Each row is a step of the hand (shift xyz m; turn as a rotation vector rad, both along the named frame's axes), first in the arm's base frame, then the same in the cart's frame.
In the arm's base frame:
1: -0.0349 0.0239 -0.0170 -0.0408 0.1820 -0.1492
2: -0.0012 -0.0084 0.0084 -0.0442 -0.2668 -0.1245
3: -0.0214 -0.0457 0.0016 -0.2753 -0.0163 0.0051
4: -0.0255 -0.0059 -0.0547 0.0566 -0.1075 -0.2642
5: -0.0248 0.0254 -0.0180 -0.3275 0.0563 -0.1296
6: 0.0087 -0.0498 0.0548 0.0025 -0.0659 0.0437
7: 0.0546 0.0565 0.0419 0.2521 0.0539 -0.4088
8: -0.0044 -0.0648 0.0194 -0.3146 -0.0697 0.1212
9: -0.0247 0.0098 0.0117 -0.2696 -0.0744 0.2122
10: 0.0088 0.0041 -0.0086 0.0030 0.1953 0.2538
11: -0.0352 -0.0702 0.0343 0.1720 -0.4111 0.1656
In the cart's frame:
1: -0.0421 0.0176 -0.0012 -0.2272 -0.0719 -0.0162
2: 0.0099 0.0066 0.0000 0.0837 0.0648 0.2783
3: 0.0213 0.0321 0.0326 -0.1142 0.2488 0.0335
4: -0.0400 0.0030 0.0455 -0.0570 -0.1218 0.2578
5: -0.0389 0.0079 -0.0025 -0.2656 0.2228 0.0840
6: 0.0692 0.0272 -0.0053 0.0705 0.0329 0.0144
7: 0.0124 -0.0476 -0.0742 -0.1579 -0.3943 0.2305
8: 0.0523 0.0293 0.0316 -0.0290 0.3429 -0.0085
9: -0.0111 0.0235 -0.0128 0.0483 0.3397 -0.0744
10: -0.0037 -0.0122 0.0025 0.0203 0.0411 -0.3170
11: 0.0503 0.0636 0.0276 0.4499 0.0262 0.1513

